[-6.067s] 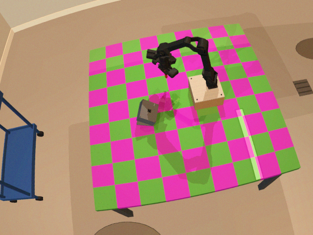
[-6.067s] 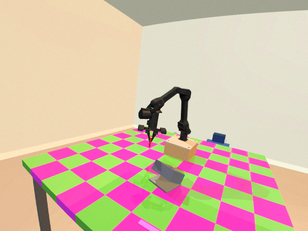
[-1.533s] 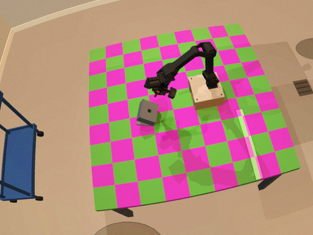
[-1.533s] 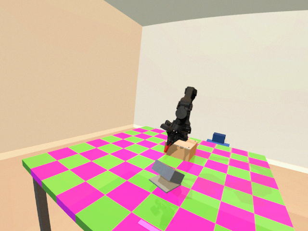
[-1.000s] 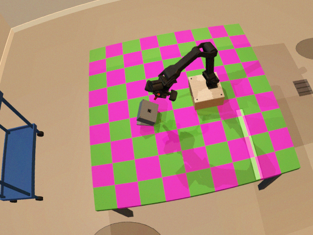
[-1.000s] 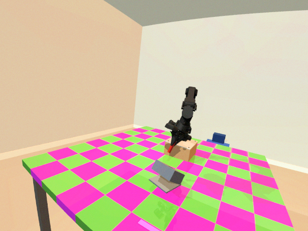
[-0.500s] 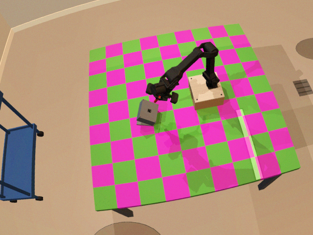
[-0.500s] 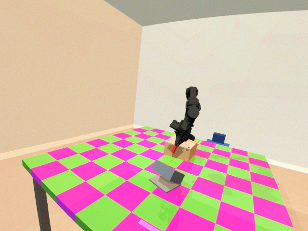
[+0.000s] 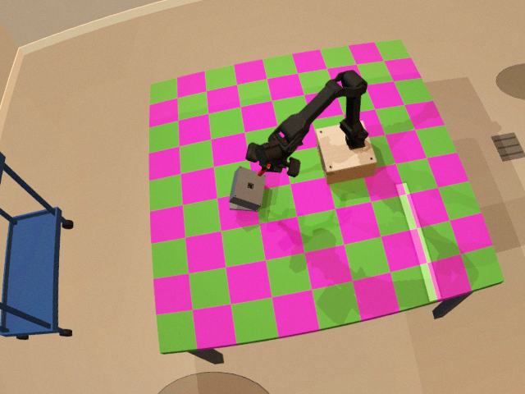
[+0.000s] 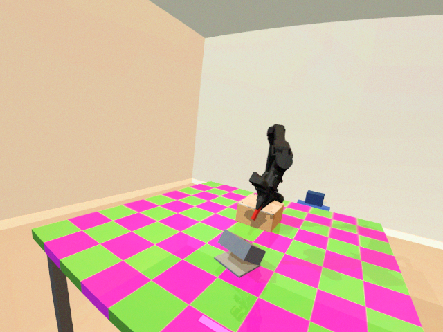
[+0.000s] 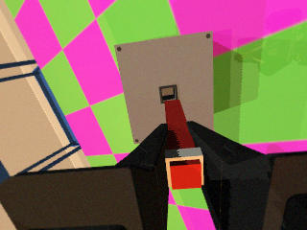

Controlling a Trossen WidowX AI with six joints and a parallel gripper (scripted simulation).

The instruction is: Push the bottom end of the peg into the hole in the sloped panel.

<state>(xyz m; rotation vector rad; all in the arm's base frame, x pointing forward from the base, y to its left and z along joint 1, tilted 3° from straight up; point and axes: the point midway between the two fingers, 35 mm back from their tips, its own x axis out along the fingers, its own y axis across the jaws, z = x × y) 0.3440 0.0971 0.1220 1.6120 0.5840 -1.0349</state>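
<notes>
The grey sloped panel is 13 cm below my gripper tip, 7 cm ahead of it and 1 cm to the right of it. From my gripper tip the other things lie so: red square peg (1 cm behind, 1 cm above).
</notes>
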